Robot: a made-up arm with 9 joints. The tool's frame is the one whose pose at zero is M.
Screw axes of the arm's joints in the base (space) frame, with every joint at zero. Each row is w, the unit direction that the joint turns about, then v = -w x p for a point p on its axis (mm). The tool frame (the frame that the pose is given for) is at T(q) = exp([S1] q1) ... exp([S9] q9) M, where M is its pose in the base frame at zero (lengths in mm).
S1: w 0 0 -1 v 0.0 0.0 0.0
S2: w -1 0 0 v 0.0 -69.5 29.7
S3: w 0 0 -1 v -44.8 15.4 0.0
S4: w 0 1 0 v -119.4 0.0 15.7
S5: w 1 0 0 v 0.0 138.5 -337.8
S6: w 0 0 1 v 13.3 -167.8 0.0
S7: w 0 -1 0 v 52.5 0.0 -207.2
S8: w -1 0 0 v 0.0 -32.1 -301.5
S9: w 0 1 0 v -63.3 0.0 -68.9
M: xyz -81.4 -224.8 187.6 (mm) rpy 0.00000 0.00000 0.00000 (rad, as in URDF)
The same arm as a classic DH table. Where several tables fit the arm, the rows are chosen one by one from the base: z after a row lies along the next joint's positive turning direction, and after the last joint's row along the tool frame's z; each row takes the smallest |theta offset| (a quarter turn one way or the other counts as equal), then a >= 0, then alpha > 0; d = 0 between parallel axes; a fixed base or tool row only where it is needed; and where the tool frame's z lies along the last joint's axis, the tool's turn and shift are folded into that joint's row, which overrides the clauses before.
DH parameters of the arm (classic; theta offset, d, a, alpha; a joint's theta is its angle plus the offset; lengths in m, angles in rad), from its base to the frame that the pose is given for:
base (fixed): 0 0 0 3.1416
joint 1: -1.5708 -0.0695 0.0297 1.5708
joint 2: 0 -0.0154 0.0151 -1.5708
joint 3: 1.5708 -0.0499 0.0003 1.5708
joint 4: -1.5708 0.293 0.0191 -1.5708
joint 5: 1.5708 0.1521 0.3245 1.5708
joint 6: 1.5708 -0.086 0.0394 1.5708
joint 7: -1.5708 0.3148 0.0204 1.5708
joint 8: 0 0.2761 -0.0312 1.5708
joint 9: 1.5708 0.0767 0.0125 -1.5708
tool (fixed): 3.1416 0.1243 0 0

